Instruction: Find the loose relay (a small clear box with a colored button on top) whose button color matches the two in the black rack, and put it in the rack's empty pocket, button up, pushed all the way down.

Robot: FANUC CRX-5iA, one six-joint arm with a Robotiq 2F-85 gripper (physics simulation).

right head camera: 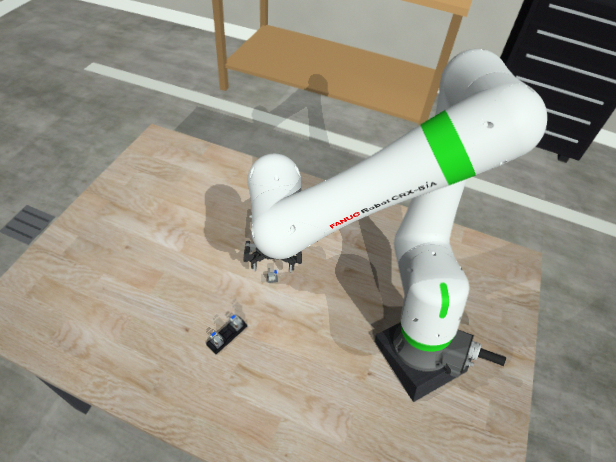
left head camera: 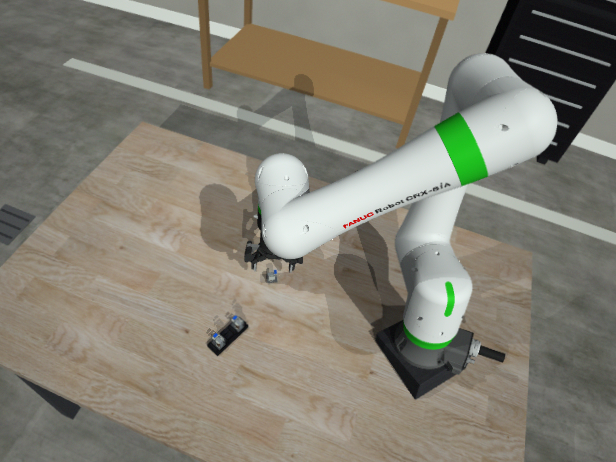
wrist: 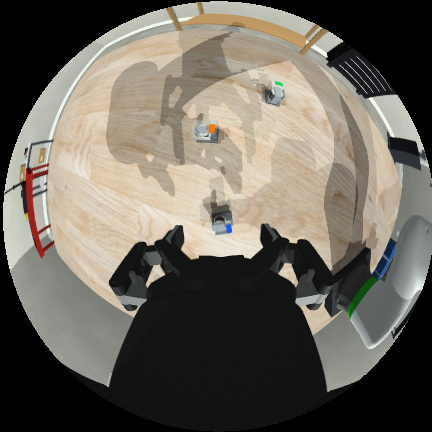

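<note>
The loose relay with a blue button (left head camera: 271, 276) (right head camera: 272, 276) (wrist: 221, 223) stands on the table, button up. My gripper (left head camera: 273, 268) (right head camera: 273, 268) (wrist: 221, 232) is open and empty above the table, its fingers wide apart; in the wrist view the blue relay shows between and a little beyond the fingertips. The black rack (left head camera: 228, 336) (right head camera: 227, 335) lies nearer the front of the table. It holds two relays with blue buttons, one (left head camera: 217, 340) (right head camera: 215, 339) at its left end and one (left head camera: 237, 322) (right head camera: 236, 321) at its right end. The pocket between them is empty.
In the wrist view a relay with an orange button (wrist: 206, 132) and one with a green button (wrist: 274, 94) stand beyond the blue one. The arm hides them in both head views. The robot's base (left head camera: 417, 382) (right head camera: 416, 385) stands on the table's right side.
</note>
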